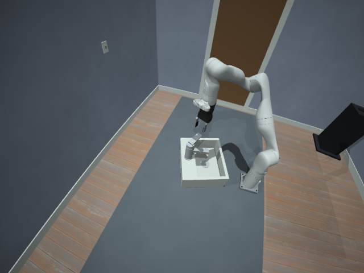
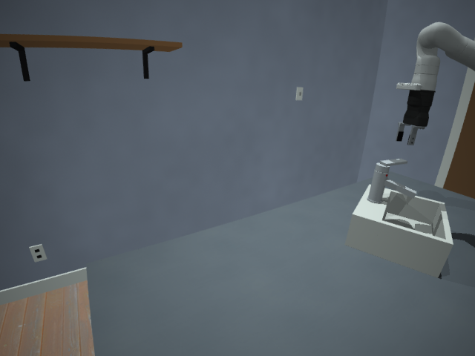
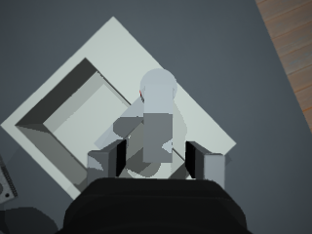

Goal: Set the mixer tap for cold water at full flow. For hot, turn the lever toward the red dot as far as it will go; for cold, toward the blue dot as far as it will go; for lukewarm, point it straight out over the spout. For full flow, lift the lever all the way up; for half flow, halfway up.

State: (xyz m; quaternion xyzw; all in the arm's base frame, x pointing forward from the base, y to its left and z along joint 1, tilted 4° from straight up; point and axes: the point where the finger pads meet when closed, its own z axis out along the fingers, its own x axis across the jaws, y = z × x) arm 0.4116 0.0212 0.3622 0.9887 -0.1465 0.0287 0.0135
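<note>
The flat lever is 9 cm below my hand, 2 cm to the left of it and 1 cm ahead of it. Round my hand: white basin (32 cm below, 8 cm behind, 1 cm to the left); grey mixer tap (14 cm below, 4 cm to the left, 1 cm ahead).
</note>
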